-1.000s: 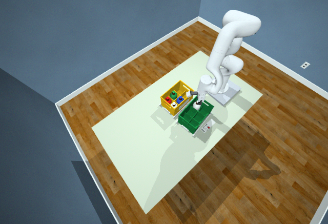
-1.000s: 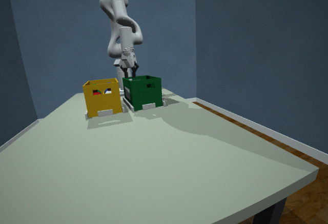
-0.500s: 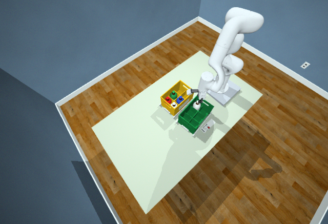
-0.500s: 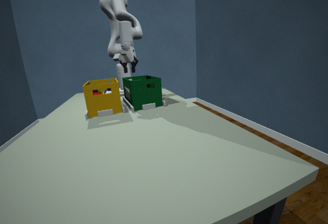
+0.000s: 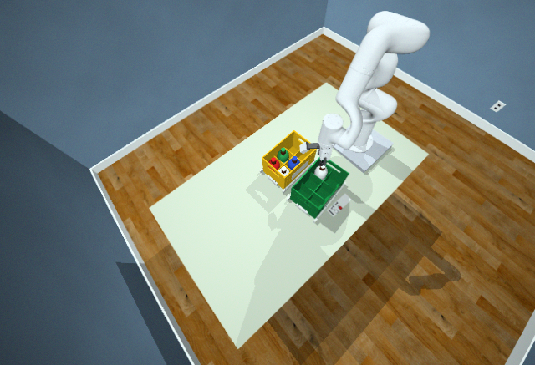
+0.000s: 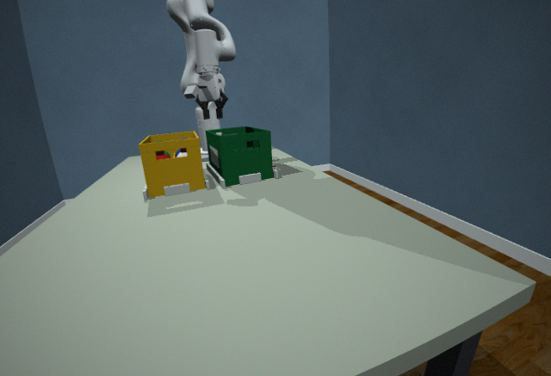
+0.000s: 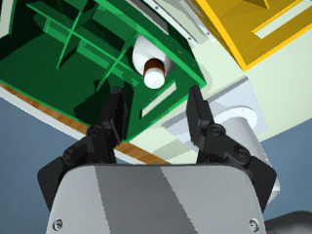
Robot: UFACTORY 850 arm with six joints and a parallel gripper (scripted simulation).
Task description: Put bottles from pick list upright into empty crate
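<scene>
The red bottle lies 170 mm ahead of my hand, 190 mm to the right of it and 150 mm below it. The rest, counted from my hand: blue-label bottle 70 mm ahead, 120 mm to the right, 150 mm below; then green crate 60 mm ahead, 80 mm to the left, 160 mm below; then yellow crate 80 mm ahead, 160 mm to the right, 160 mm below.
</scene>
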